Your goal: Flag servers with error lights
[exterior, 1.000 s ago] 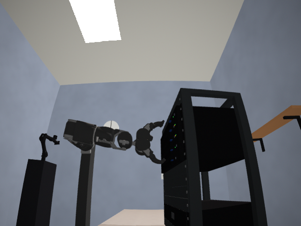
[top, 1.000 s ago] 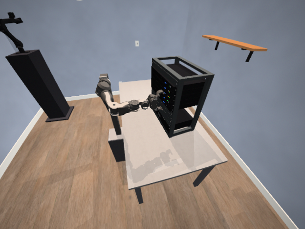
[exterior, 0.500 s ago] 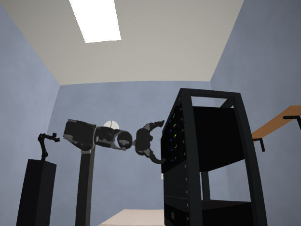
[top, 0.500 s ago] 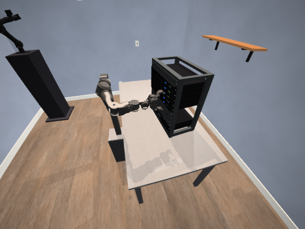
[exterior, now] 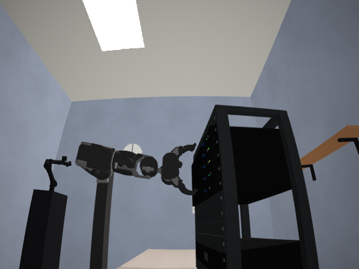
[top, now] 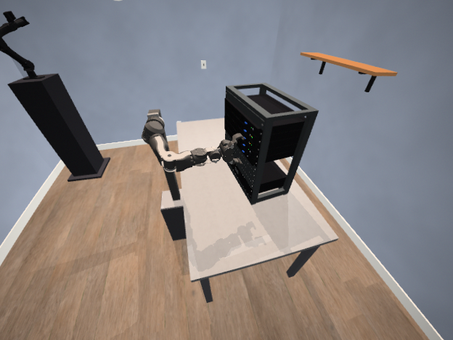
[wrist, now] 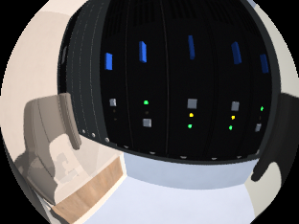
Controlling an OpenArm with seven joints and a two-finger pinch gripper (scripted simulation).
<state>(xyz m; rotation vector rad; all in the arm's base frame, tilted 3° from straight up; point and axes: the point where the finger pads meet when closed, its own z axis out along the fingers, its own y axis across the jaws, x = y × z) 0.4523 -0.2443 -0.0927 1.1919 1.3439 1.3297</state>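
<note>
Right now my hand is 7 cm below the locate button, 3 cm short of it and 2 cm to the right of it. Round my hand: information tag (7 cm to the left, 7 cm above, 6 cm ahead).
</note>
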